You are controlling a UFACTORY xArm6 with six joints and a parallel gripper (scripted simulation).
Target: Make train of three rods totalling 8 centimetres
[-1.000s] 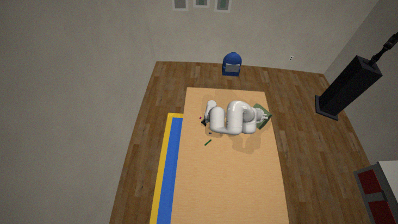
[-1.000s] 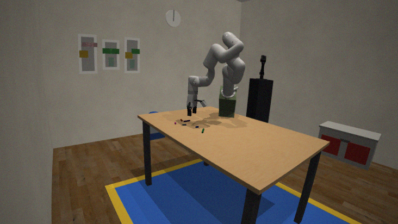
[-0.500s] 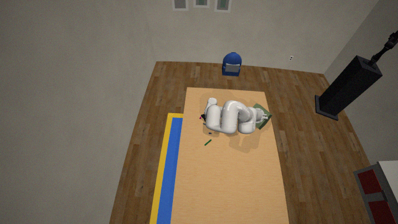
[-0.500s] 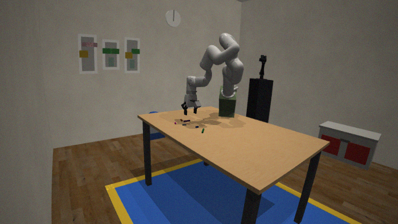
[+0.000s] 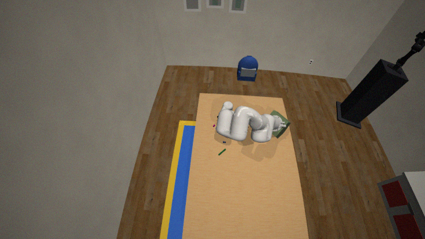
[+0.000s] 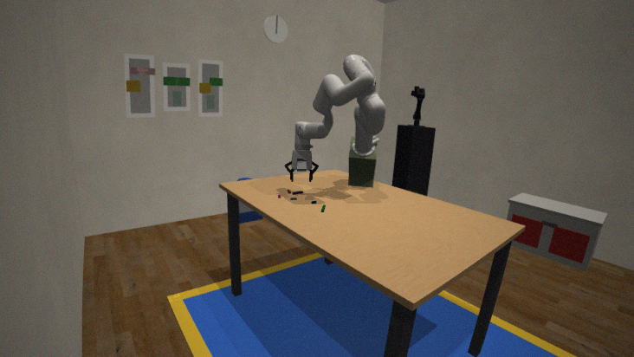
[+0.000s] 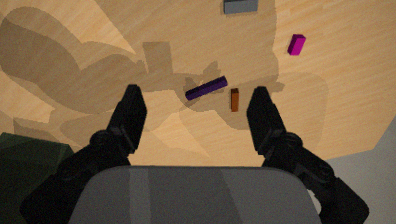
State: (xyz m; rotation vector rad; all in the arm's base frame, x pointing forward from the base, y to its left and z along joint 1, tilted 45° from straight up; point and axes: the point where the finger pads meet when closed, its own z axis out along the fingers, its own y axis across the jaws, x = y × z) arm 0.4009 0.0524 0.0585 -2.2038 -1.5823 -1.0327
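The purple rod lies 90 mm below my hand and 60 mm to the right of it. The rest, counted from my hand: magenta rod 110 mm ahead, 90 mm below, 10 mm to the right; then orange rod 90 mm to the right, 90 mm below, 40 mm ahead; then grey rod 90 mm below, 50 mm ahead, 40 mm to the left.
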